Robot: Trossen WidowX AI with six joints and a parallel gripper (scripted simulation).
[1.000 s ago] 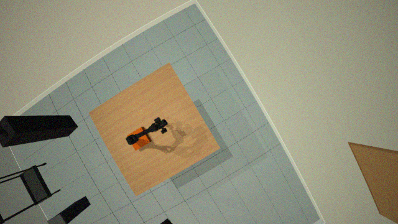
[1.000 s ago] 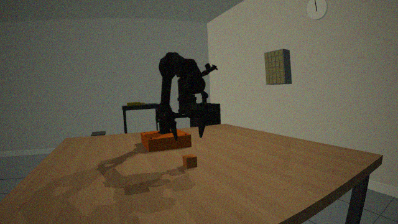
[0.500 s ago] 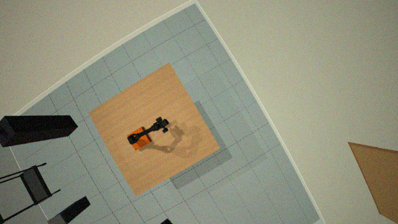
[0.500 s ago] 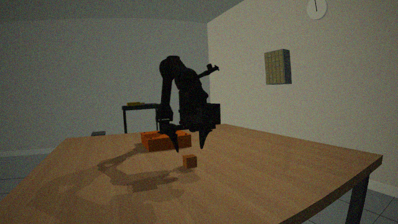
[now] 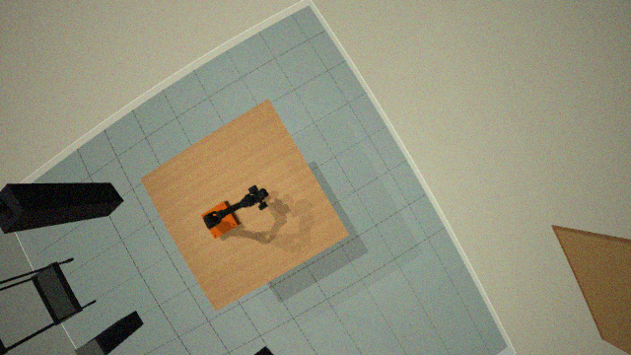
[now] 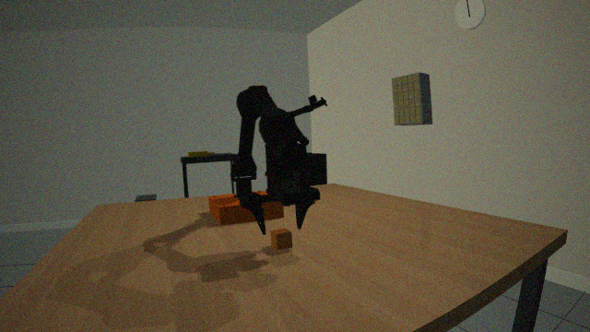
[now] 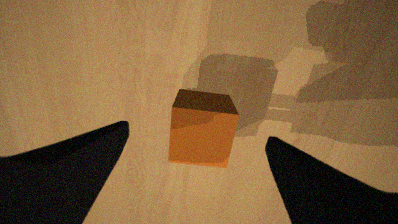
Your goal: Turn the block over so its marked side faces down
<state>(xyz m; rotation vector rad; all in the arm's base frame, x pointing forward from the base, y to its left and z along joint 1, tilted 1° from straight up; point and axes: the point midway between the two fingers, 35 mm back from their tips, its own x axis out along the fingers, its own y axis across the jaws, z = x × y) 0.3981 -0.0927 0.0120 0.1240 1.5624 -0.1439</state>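
The block is 1 cm behind my gripper tip and 2 cm below it.
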